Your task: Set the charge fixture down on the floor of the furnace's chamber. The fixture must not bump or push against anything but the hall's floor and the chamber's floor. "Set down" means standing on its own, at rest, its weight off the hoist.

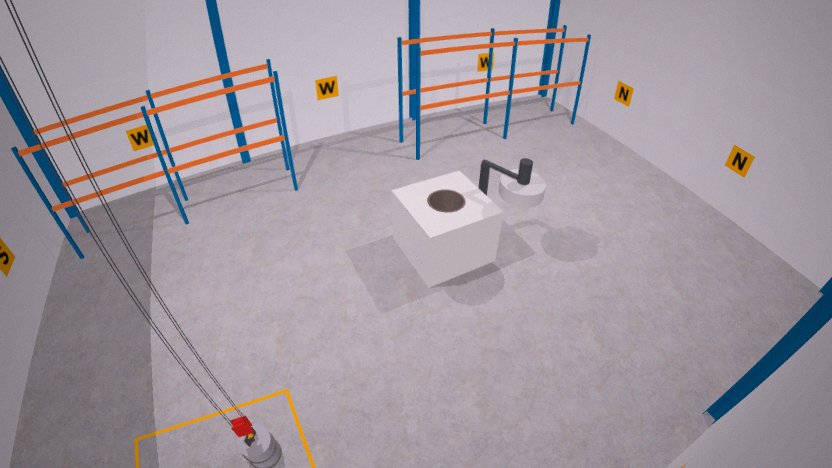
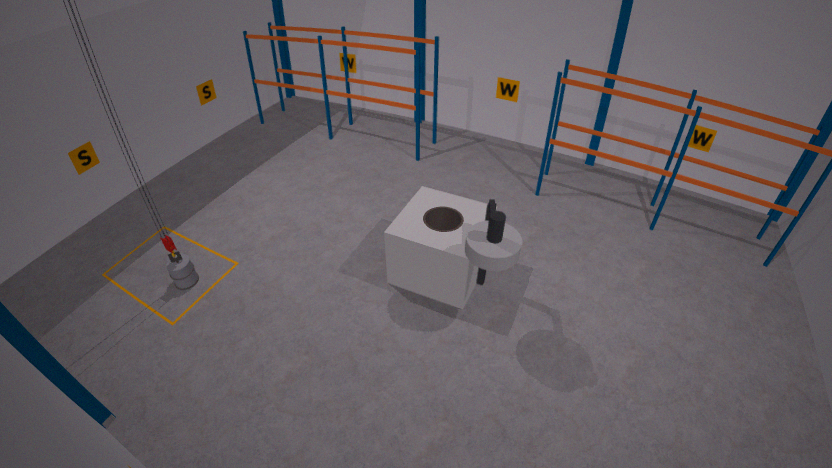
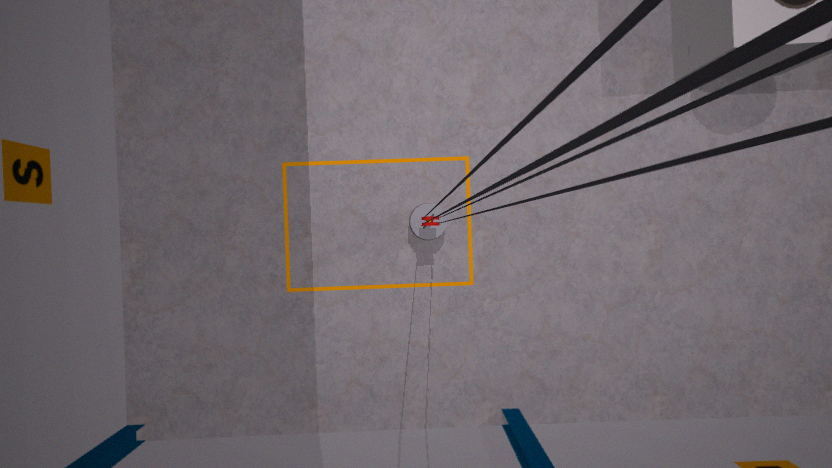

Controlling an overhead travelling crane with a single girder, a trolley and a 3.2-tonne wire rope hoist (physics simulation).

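The charge fixture [image 1: 262,451] [image 2: 183,275] [image 3: 416,225] is a grey upright cylinder inside the yellow floor outline, with a dark piece on top. Its shadow adjoins its base; whether it touches the floor I cannot tell. My gripper, the hook [image 1: 249,435] [image 2: 173,253] under the red hook block [image 1: 241,426] [image 2: 168,243] [image 3: 430,221], is engaged in the fixture's top. The white furnace [image 1: 465,256] [image 2: 427,264] [image 3: 762,26] stands mid-hall with its round chamber opening [image 1: 446,200] [image 2: 443,219] uncovered. The chamber's floor is hidden.
The round furnace lid [image 1: 521,193] [image 2: 493,250] is held beside the opening by a dark arm [image 1: 484,177]. Blue-and-orange racks [image 1: 417,130] [image 2: 674,174] stand along the west wall. The yellow outline [image 1: 212,414] [image 2: 203,293] [image 3: 378,160] lies near the south wall [image 2: 133,104].
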